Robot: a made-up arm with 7 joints.
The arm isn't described. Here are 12 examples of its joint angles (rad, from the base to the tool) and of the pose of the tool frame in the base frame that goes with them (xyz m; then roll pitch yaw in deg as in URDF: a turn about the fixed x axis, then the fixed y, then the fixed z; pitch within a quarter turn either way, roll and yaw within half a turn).
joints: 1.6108 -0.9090 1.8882 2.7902 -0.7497 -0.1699 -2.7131
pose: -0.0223 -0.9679 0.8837 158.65 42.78 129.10
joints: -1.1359 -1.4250 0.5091 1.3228 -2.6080 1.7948 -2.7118
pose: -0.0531 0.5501 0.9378 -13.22 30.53 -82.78
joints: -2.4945 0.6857 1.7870 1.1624 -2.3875 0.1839 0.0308
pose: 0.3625 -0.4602 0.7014 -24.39 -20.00 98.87
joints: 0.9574 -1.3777 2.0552 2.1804 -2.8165 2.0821 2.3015
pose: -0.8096 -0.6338 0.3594 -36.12 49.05 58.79
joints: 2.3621 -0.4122 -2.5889 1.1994 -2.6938 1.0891 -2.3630
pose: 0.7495 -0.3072 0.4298 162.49 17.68 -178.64
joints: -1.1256 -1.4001 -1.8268 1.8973 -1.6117 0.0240 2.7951
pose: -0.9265 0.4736 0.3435 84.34 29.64 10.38
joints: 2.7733 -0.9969 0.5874 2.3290 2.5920 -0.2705 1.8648
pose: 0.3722 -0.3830 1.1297 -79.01 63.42 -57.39
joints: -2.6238 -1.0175 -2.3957 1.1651 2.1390 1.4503 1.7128
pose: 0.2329 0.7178 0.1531 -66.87 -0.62 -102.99
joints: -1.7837 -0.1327 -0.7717 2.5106 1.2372 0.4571 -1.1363
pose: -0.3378 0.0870 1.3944 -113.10 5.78 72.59
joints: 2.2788 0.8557 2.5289 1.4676 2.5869 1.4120 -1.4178
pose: -0.3311 -0.1963 1.1661 -83.25 30.83 -131.78
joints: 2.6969 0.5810 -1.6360 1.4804 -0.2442 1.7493 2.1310
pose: 0.1189 0.5585 0.7591 157.97 -55.99 -165.11
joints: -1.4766 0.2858 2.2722 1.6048 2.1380 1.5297 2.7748
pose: 0.3373 0.3189 1.0837 -44.42 36.17 -91.96
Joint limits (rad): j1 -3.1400..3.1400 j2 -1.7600..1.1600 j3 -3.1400..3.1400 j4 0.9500..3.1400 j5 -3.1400..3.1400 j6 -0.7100..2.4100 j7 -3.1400..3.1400
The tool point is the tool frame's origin. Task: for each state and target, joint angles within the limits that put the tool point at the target. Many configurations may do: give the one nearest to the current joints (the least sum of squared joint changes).
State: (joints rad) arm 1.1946 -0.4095 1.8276 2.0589 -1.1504 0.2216 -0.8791
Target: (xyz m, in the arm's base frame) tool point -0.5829 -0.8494 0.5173
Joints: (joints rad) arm 1.4778 -0.8235 2.1139 1.7846 -1.2493 0.1357 -0.8983
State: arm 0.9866 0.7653 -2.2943 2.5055 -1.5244 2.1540 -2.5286
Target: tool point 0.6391 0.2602 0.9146
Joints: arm 0.7190 1.1600 -1.9017 2.4095 -1.4593 2.1986 -2.5516
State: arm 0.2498 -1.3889 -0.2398 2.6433 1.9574 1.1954 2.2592
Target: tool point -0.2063 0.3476 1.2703
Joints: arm -0.5510 -0.6774 0.3918 2.2644 1.9455 1.1240 2.2324
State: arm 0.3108 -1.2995 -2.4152 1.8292 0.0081 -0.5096 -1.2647
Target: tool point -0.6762 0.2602 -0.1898
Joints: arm -0.3415 -1.2517 -3.0577 0.9989 0.3170 -0.6189 -1.2428
